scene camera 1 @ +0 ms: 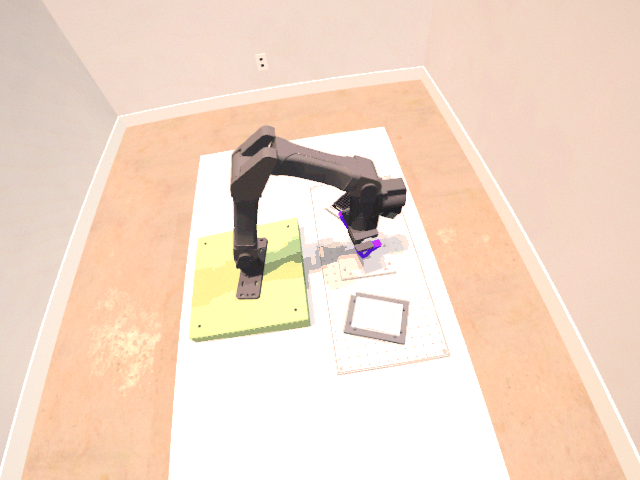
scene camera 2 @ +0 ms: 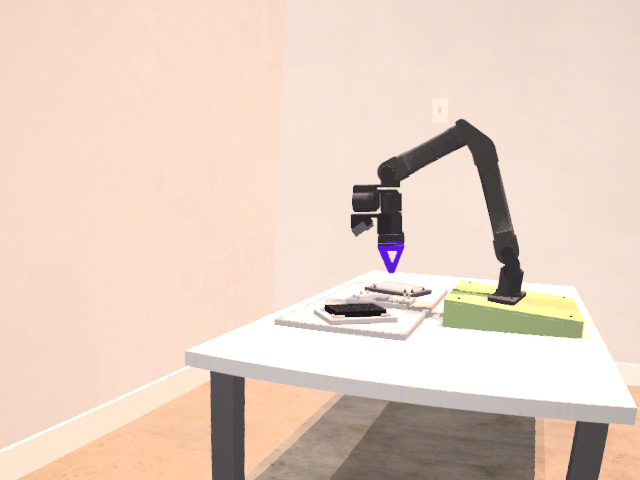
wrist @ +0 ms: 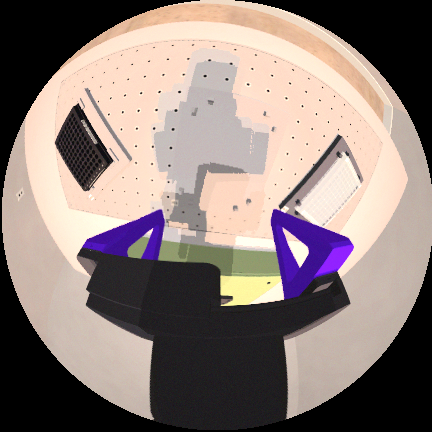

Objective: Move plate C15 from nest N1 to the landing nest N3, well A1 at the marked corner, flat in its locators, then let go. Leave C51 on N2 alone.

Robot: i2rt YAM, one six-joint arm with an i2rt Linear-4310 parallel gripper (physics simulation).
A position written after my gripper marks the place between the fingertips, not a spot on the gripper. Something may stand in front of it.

My gripper (scene camera 1: 357, 243) is open, holding nothing. Also in view: a black perforated plate (scene camera 2: 359, 309). I also see a white pegboard (scene camera 1: 424, 338).
The black perforated plate is seen too in the wrist view (wrist: 84, 154). My gripper also shows in scene camera 2 (scene camera 2: 391, 270) and in the wrist view (wrist: 217, 214). The white pegboard is seen too in scene camera 2 (scene camera 2: 408, 317) and in the wrist view (wrist: 140, 90).
